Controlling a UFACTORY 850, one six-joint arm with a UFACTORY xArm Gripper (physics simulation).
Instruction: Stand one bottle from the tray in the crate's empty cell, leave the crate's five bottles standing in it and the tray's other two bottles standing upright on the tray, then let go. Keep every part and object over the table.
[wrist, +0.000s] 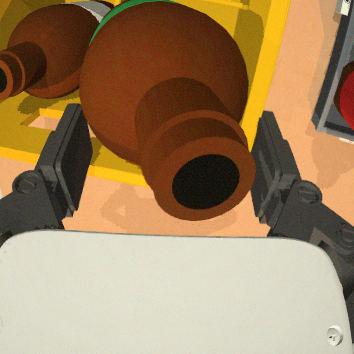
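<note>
A large brown bottle (160, 55) with a green band stands in a yellow container (95, 171), its neck and dark mouth toward the camera. My gripper (168, 128) is open around this bottle, one finger on each side. The right finger is close to the bottle's rim; whether it touches is unclear. A gap shows at the left finger. A second brown bottle (55, 40) with a pale band is in the yellow container at the upper left. At the right edge, part of a bottle with red (348, 95) shows in a dark grey container (324, 107). The empty cell cannot be made out.
The yellow container's right wall runs close beside the large bottle and the right finger. The orange-tan table (295, 100) shows between the two containers and below the yellow one. A pale gripper housing covers the bottom of the view.
</note>
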